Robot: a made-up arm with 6 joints.
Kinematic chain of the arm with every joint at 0, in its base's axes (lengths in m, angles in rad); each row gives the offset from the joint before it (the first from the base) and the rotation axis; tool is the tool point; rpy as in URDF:
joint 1: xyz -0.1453 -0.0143 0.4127 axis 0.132 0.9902 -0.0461
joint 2: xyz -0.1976 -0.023 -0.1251 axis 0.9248 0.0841 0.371
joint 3: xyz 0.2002 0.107 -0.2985 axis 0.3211 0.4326 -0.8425
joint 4: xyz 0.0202 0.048 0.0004 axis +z
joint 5: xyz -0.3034 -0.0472 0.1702 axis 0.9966 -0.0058 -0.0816
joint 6: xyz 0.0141 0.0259 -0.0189 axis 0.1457 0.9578 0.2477
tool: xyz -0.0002 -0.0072 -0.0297 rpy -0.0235 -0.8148 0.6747
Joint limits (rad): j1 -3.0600..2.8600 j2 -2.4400..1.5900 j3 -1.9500..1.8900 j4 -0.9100..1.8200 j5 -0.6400..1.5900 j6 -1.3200..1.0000
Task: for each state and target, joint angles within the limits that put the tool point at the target. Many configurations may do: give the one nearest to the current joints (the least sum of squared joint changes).
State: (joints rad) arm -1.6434 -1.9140 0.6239 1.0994 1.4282 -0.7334
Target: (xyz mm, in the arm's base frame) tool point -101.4 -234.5 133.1
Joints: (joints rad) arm -2.0501 -2.1301 1.3820 1.7977 1.2575 -0.6594
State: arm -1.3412 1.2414 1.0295 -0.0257 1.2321 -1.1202
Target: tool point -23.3 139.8 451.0
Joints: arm -1.2091 0.5294 1.8900 -0.1589 1.3550 -1.1172
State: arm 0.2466 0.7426 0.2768 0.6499 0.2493 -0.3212
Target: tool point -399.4 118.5 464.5
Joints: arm 0.4933 1.0027 0.7352 0.4029 0.4055 -0.3560
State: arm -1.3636 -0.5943 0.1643 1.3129 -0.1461 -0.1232
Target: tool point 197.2 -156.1 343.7
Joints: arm -1.3309 0.2239 0.3250 1.5206 -0.2031 -0.1321
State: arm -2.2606 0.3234 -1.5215 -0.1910 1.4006 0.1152
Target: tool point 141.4 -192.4 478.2
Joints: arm -1.9980 0.1500 -1.5761 0.4493 1.5337 0.1025
